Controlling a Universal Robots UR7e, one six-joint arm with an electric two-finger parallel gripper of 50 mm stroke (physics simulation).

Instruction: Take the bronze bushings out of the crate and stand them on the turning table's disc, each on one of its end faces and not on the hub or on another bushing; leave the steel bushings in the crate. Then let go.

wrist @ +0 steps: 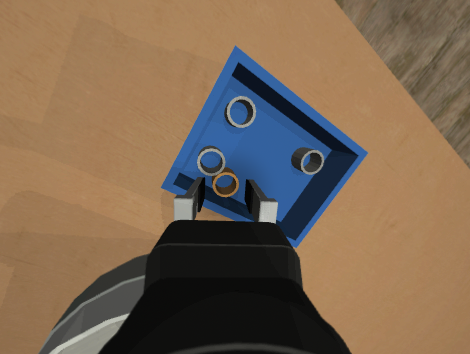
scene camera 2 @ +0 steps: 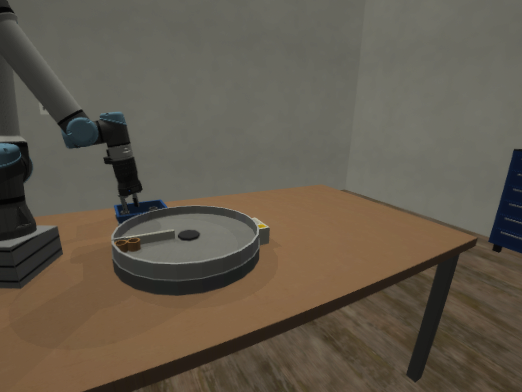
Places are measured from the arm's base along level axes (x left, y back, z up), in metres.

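Where they show: gripper, fingertip midpoint: (wrist: pixel 225 188) (scene camera 2: pixel 131 208); arm's base, link origin: (scene camera 2: pixel 2 233).
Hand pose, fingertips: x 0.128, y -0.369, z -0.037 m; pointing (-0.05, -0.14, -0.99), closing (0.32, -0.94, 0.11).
Observation:
Each offset is from my fingertips to the top centre of the thing. "spot": to the spot under its first point.
My gripper (scene camera 2: pixel 129 204) (wrist: pixel 225 188) is open, pointing down over the near part of the blue crate @(spot: dy +0.042, dx -0.027, dz -0.014 m) (scene camera 2: pixel 122 216) (wrist: pixel 200 111). A bronze bushing @(dy -0.007, dx -0.006, dz -0.032 m) (wrist: pixel 225 194) stands upright in the crate and shows between the open fingers in the wrist view, nearer the left finger. A steel bushing @(dy +0.019, dx +0.014, dz -0.032 m) (wrist: pixel 199 161) stands right beside it; whether they touch I cannot tell. Two more steel bushings @(dy +0.008, dx +0.077, dz -0.032 m) (wrist: pixel 228 111) @(dy -0.100, dx +0.059, dz -0.032 m) (wrist: pixel 298 159) stand farther off in the crate. Two bronze bushings @(dy +0.113, dx -0.308, dz +0.015 m) (scene camera 2: pixel 121 245) @(dy +0.082, dx -0.314, dz +0.015 m) (scene camera 2: pixel 133 244) stand side by side on the turning table's disc @(dy -0.075, dx -0.324, dz -0.002 m) (scene camera 2: pixel 215 245), near its rim.
The turning table has a raised rim wall (scene camera 2: pixel 185 270), a dark hub @(dy -0.075, dx -0.324, dz -0.002 m) (scene camera 2: pixel 189 234) and a straight light bar @(spot: dy +0.021, dx -0.309, dz +0.012 m) (scene camera 2: pixel 155 235) from rim toward hub. The bronze bushings stand in front of the bar. A small pale box with a yellow mark @(dy -0.304, dx -0.368, dz -0.005 m) (scene camera 2: pixel 263 235) sits against its right side.

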